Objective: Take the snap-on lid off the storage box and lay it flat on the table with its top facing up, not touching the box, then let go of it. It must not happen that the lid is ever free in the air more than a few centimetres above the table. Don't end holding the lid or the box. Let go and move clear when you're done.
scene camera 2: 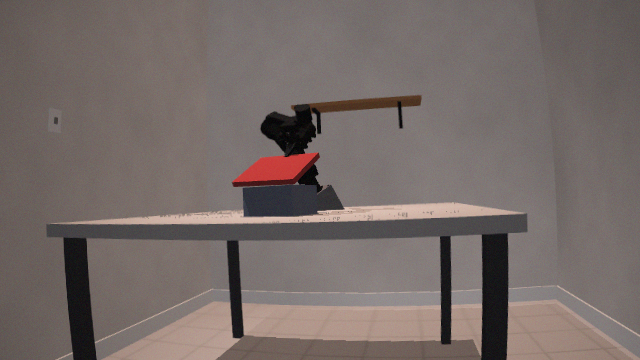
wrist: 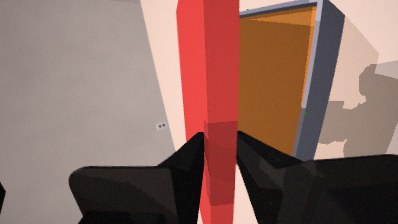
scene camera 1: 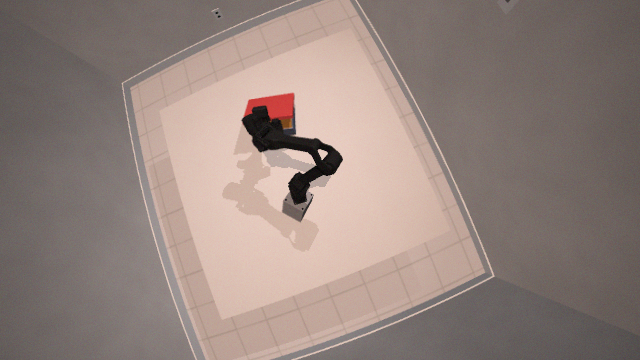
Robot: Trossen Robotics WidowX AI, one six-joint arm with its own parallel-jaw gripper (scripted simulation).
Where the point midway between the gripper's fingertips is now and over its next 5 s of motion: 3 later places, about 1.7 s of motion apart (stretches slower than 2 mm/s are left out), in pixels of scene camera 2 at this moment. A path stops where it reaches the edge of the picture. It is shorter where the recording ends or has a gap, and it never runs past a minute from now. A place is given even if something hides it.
The gripper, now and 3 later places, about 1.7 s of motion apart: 287, 159; 281, 147; 260, 150; 243, 155
